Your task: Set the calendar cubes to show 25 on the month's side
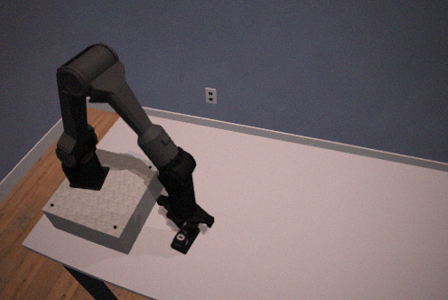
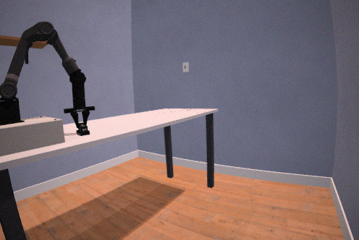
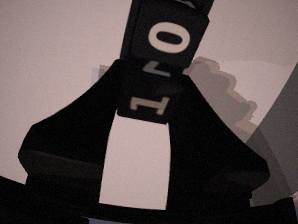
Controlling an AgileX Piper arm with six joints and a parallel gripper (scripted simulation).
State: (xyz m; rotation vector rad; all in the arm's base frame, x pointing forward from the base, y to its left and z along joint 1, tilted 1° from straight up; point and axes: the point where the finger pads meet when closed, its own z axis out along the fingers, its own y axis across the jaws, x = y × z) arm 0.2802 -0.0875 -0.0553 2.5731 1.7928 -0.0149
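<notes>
The cube lies right at my hand.
</notes>
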